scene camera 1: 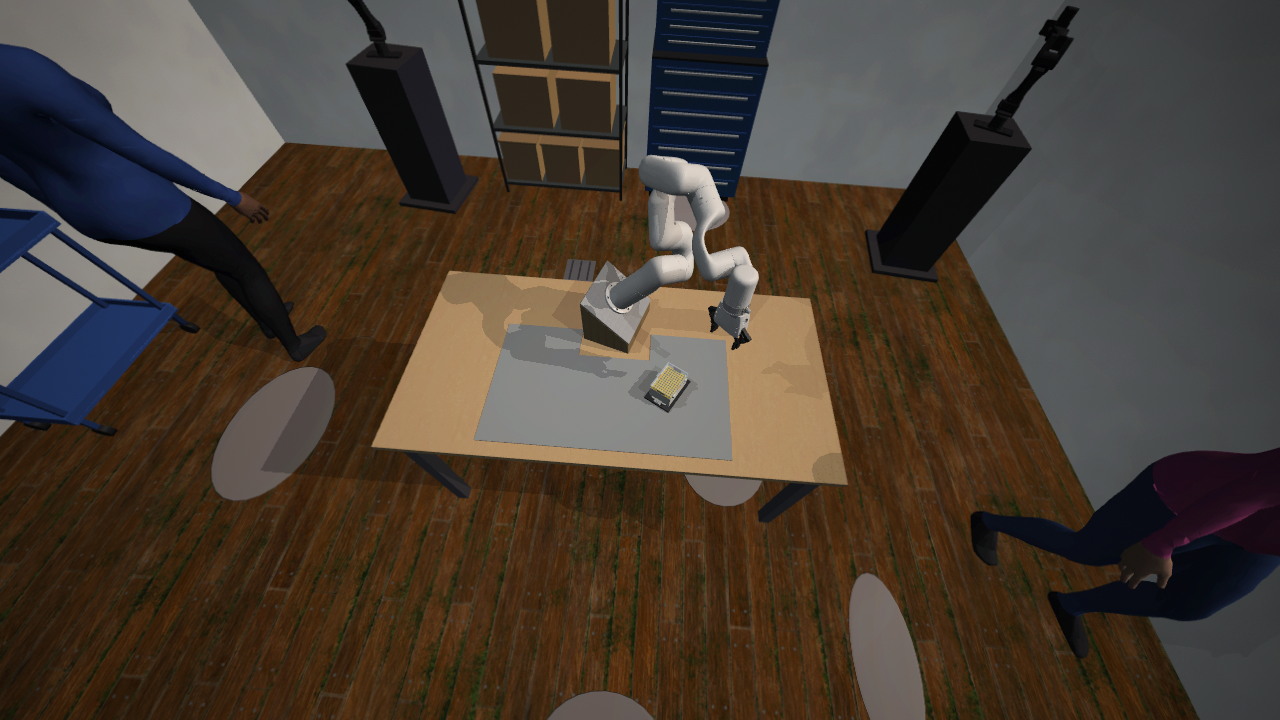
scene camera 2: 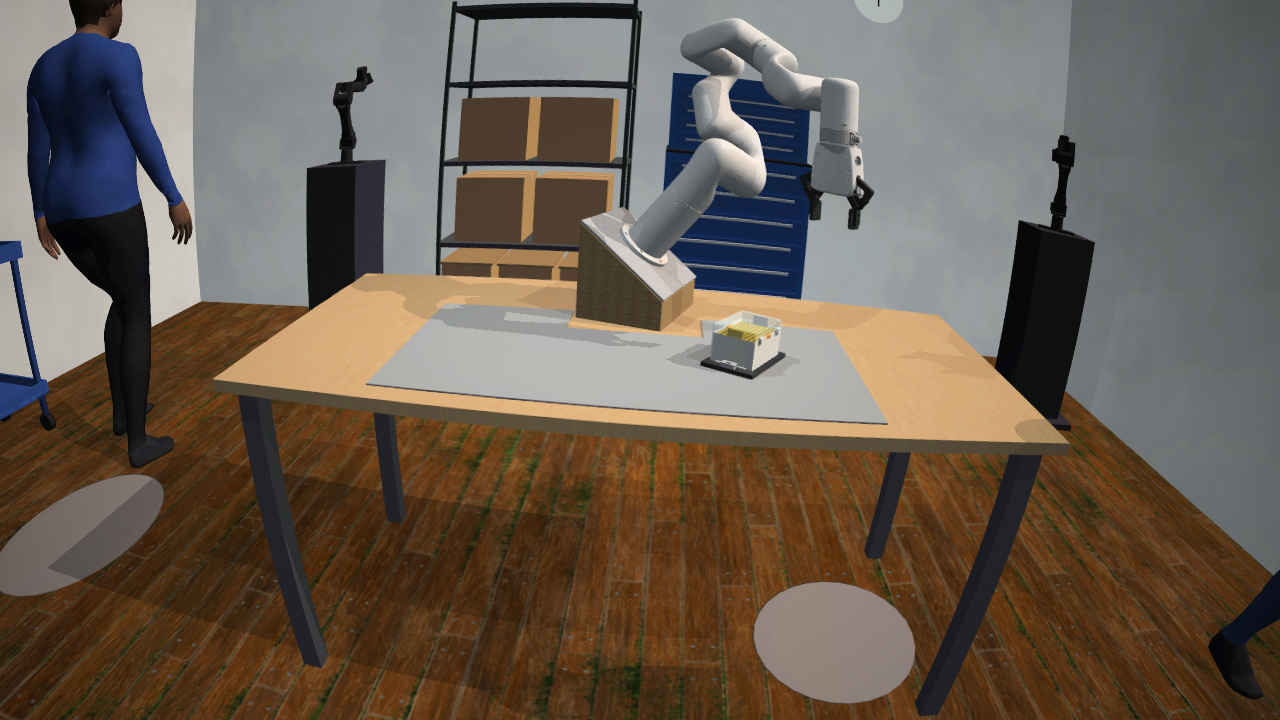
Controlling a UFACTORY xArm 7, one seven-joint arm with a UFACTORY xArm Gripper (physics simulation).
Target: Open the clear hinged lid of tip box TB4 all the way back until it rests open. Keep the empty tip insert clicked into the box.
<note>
The pictures show: the gripper, a lid and a grey mat.
The gripper is seen too in scene camera 1.
</note>
